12 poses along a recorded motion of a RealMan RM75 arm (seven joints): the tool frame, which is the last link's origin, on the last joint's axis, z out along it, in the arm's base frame.
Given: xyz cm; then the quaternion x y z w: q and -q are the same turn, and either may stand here.
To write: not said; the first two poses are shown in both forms.
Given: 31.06 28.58 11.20 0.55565 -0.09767 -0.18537 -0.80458
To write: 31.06 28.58 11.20 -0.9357 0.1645 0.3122 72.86
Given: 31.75 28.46 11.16 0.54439 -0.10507 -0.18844 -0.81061
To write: 31.75 28.46 11.16 -0.9297 0.1794 0.3218 71.69
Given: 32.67 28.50 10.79 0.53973 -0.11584 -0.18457 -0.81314
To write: 32.67 28.50 10.79 -0.9273 0.1990 0.3171 71.19
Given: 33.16 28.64 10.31 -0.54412 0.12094 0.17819 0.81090
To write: 33.16 28.64 10.31 -0.9298 0.2067 0.3045 71.63
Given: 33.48 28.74 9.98 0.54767 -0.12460 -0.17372 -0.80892
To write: 33.48 28.74 9.98 -0.9315 0.2119 0.2955 72.02
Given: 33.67 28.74 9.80 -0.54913 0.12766 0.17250 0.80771
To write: 33.67 28.74 9.80 -0.9314 0.2165 0.2926 72.25
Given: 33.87 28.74 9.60 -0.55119 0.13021 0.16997 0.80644
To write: 33.87 28.74 9.60 -0.9321 0.2202 0.2874 72.50
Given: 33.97 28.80 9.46 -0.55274 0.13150 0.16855 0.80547
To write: 33.97 28.80 9.46 -0.9327 0.2219 0.2844 72.69
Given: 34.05 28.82 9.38 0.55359 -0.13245 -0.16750 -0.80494
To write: 34.05 28.82 9.38 -0.9330 0.2232 0.2823 72.79
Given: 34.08 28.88 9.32 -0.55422 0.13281 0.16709 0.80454
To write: 34.08 28.88 9.32 -0.9332 0.2236 0.2813 72.87
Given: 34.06 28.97 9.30 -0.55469 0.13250 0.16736 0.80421
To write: 34.06 28.97 9.30 -0.9333 0.2229 0.2816 72.93
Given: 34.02 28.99 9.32 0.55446 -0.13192 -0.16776 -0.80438
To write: 34.02 28.99 9.32 -0.9333 0.2220 0.2824 72.90
